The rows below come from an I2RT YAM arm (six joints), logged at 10 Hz.
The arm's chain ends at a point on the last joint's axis. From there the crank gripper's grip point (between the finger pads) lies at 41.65 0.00 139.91 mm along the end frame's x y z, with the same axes.
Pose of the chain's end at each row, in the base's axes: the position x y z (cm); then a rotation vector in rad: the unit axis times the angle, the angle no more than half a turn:
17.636 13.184 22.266 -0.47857 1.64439 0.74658
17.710 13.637 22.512 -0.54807 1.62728 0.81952
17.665 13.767 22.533 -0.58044 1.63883 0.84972
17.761 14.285 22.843 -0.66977 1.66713 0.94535
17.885 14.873 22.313 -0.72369 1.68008 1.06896
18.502 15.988 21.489 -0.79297 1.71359 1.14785
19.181 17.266 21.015 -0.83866 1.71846 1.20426
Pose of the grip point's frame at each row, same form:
26.690 23.351 16.998 -0.47857 1.64439 0.74658
25.823 24.616 17.342 -0.54807 1.62728 0.81952
25.261 25.019 17.167 -0.58044 1.63883 0.84972
23.764 26.254 17.029 -0.66977 1.66713 0.94535
22.257 27.543 16.530 -0.72369 1.68008 1.06896
21.421 28.902 15.340 -0.79297 1.71359 1.14785
21.158 30.339 14.827 -0.83866 1.71846 1.20426

